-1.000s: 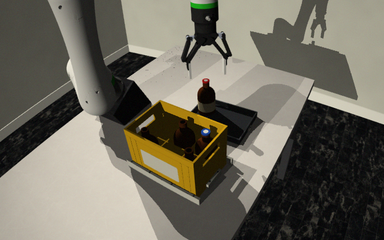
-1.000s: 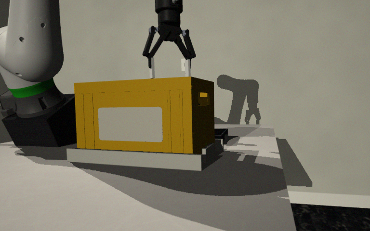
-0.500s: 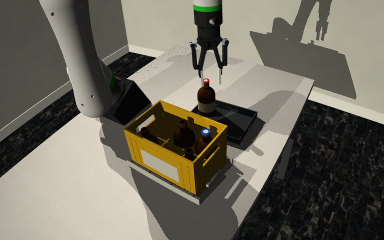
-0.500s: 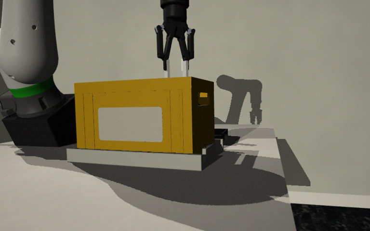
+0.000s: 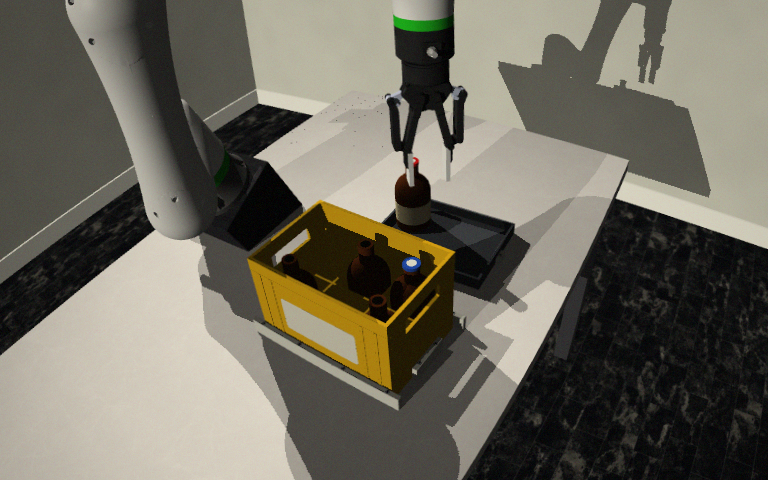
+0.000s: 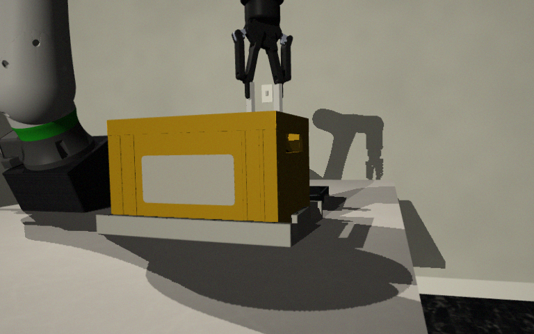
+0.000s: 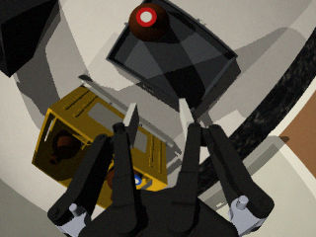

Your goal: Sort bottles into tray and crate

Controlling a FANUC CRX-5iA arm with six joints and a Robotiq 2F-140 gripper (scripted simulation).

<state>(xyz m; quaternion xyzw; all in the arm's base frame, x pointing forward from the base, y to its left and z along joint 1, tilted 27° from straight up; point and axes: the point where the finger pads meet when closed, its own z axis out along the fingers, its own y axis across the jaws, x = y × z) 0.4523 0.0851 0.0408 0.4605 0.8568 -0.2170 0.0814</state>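
The yellow crate is 21 cm to the right of my hand, 14 cm below it and 5 cm behind it. Also, from my hand: dark tray 21 cm below, 7 cm to the left.
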